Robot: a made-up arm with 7 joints.
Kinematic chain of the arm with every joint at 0, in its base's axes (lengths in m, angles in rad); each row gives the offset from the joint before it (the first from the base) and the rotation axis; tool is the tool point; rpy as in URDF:
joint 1: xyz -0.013 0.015 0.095 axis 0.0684 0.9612 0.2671
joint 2: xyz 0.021 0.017 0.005 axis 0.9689 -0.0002 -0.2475
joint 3: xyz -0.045 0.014 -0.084 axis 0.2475 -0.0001 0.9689
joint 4: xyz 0.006 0.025 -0.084 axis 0.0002 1 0
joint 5: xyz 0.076 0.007 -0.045 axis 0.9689 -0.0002 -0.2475
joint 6: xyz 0.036 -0.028 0.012 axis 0.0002 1 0
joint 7: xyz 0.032 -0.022 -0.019 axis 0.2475 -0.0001 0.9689
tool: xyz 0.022 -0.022 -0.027 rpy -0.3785 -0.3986 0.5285
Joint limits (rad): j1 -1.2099..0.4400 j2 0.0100..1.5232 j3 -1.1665..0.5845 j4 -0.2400..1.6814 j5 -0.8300..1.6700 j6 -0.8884..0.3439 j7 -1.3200..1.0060
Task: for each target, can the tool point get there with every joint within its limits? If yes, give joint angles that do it. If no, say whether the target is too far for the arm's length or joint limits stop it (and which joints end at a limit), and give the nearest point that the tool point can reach.
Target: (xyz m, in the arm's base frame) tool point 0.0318 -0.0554 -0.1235
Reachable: yes | joints 0.1077 0.3166 -0.6848 -0.0152 -0.1002 -0.7248 -0.7374
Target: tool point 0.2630 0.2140 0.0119
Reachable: yes | joints -0.8337 1.0010 -0.2991 0.6971 -0.2597 -0.0523 0.7651
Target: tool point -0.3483 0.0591 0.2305
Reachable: no: joint limits stop it (at a limit: joint 1, joint 4, joint 5, joint 6) | nearest point -0.2630 0.1643 -0.0089 | short by 0.275 m
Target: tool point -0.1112 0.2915 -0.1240
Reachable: yes | joints 0.1799 1.0641 -1.0319 1.0087 0.2346 -0.2945 0.0460
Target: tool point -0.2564 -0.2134 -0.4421
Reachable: no: too far | nearest point -0.1595 -0.0737 -0.2219 | short by 0.278 m
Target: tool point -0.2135 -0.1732 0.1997
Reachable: no: joint limits stop it (at a limit: joint 1, joint 2, joint 3, joint 4, joint 6) | nearest point -0.0674 -0.1172 -0.0177 | short by 0.268 m
